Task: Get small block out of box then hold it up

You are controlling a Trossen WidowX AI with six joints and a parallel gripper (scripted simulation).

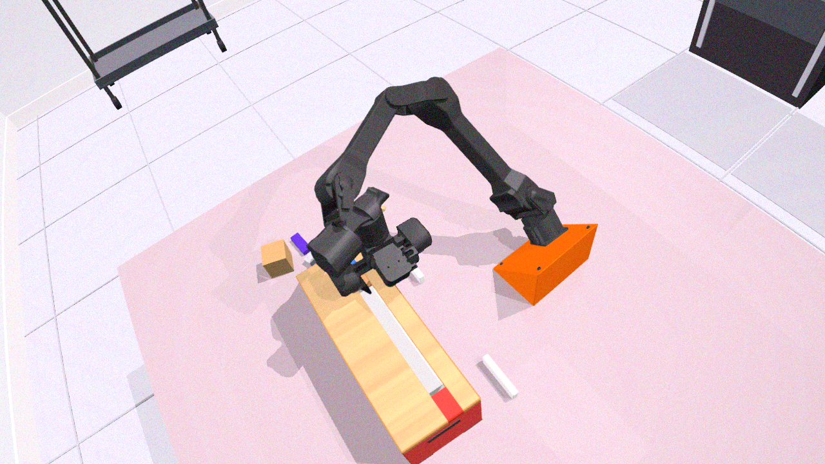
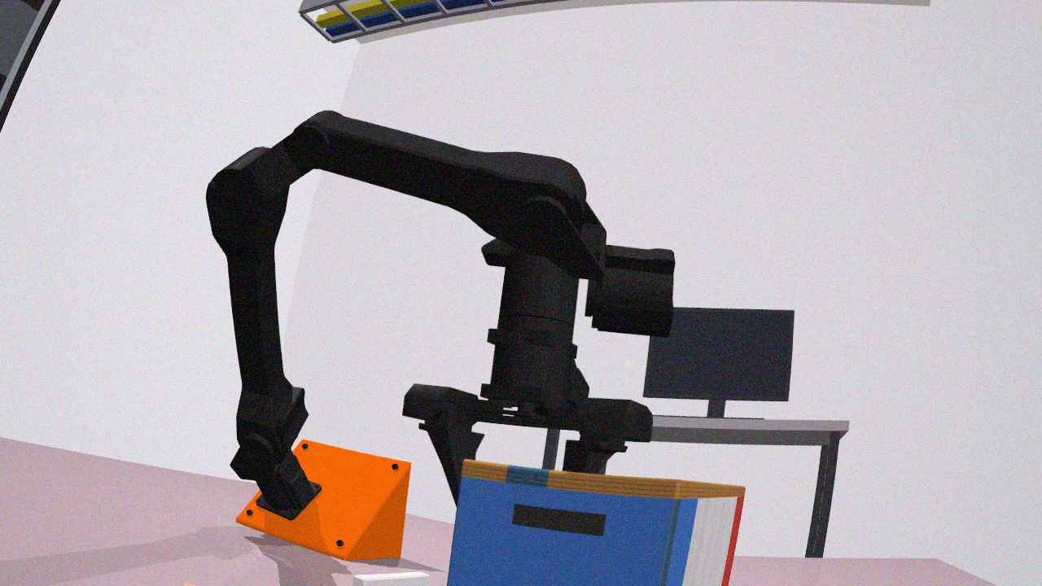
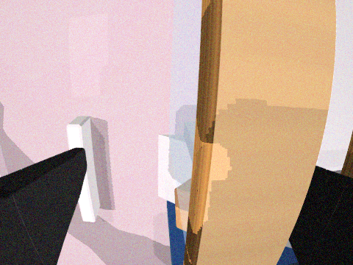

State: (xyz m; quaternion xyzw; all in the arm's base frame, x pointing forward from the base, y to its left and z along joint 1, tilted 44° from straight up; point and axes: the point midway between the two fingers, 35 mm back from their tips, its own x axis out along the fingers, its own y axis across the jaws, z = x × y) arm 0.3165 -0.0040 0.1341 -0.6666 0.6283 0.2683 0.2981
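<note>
Now: the tan block 3 cm ahead of my gripper tip, 5 cm to the right of it and 3 cm below it. From my gripper tip the other things lie so: long box: 4 cm ahead, 10 cm to the left, 2 cm below; then thin tan stick: 6 cm behind, 28 cm to the right, 8 cm below.
</note>
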